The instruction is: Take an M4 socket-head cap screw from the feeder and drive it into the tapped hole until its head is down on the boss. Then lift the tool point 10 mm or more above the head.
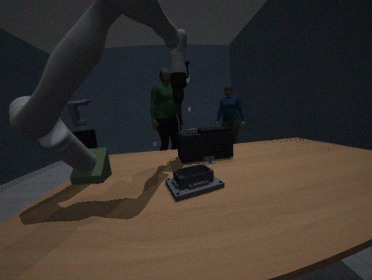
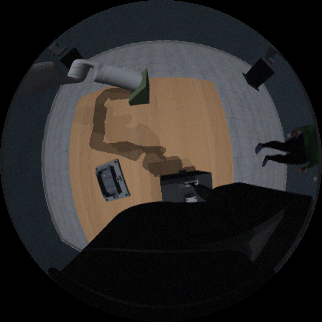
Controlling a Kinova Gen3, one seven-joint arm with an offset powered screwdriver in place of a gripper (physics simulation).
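Note:
The feeder, a dark box (image 1: 206, 146) (image 2: 172, 189), stands behind the grey plate, with a small bright metal piece on its top. My screwdriver (image 1: 180, 131) (image 2: 193, 184) points down, with its tip at the feeder's top beside this metal piece. Whether the tip touches or carries a screw is too small and dark to tell. A dark open-topped rectangular housing (image 1: 194, 176) (image 2: 110, 180) sits on a grey base plate (image 1: 202, 192) (image 2: 123, 189) with holes at its corners. The boss and the tapped hole cannot be made out.
The arm's base stands on a green wedge block (image 1: 103, 167) (image 2: 143, 93) at the table's edge. A person in green (image 1: 164, 102) (image 2: 310, 147) and a person in blue (image 1: 230, 107) stand beyond the table. Another robot arm (image 1: 75, 112) is at the back left.

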